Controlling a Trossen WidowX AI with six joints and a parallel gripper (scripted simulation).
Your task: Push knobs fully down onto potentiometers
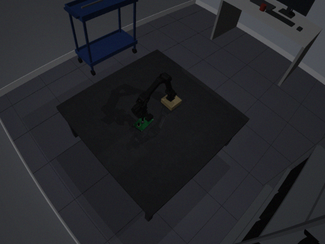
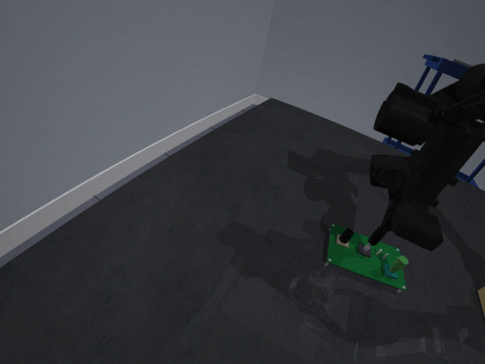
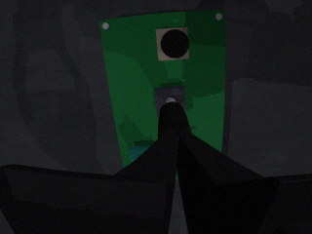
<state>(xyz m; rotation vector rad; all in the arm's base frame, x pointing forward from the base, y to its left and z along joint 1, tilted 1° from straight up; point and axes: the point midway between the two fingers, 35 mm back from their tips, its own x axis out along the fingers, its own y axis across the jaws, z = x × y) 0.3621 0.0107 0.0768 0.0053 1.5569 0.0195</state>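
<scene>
Now: the black knob 2 cm below my gripper tip. Round my gripper tip: green knob 5 cm behind, 2 cm to the left, 4 cm below.
</scene>
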